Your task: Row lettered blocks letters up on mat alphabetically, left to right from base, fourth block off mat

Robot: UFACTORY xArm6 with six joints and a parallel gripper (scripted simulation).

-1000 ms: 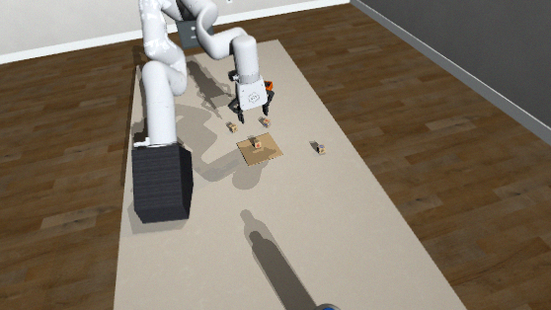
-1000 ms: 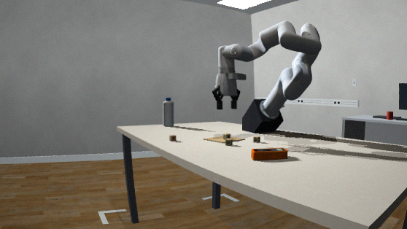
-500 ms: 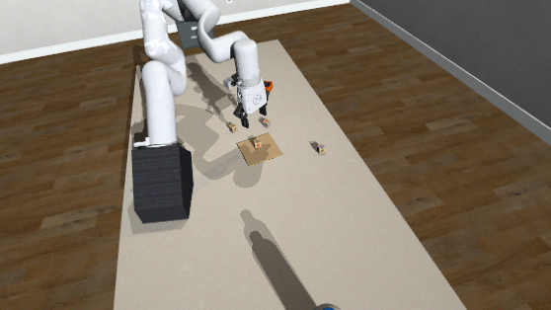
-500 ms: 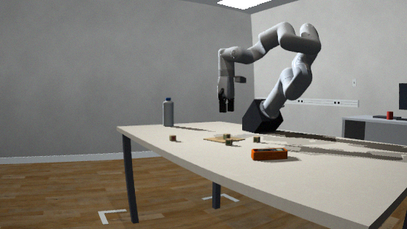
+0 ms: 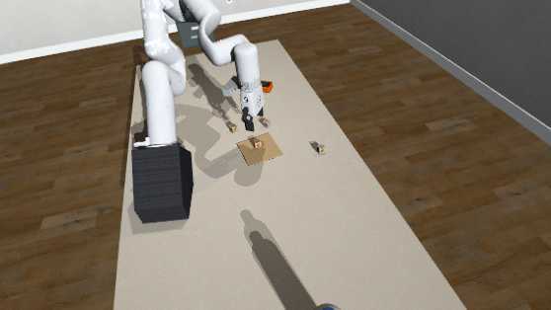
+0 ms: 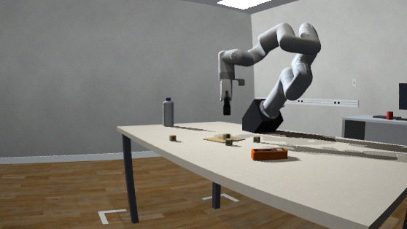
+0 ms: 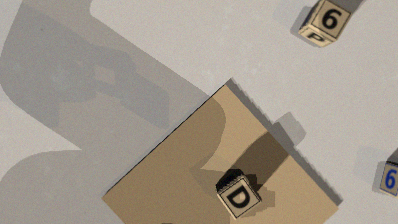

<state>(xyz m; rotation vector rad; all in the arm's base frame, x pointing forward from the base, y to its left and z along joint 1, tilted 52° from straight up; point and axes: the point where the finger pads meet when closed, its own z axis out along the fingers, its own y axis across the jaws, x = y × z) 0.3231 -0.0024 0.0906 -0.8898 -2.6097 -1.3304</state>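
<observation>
Right now the thin mat is 13 cm below my hand and 2 cm to the right of it. From my hand the other things lie so: grey bottle (72 cm to the right, 4 cm below, 1 cm ahead).
</observation>
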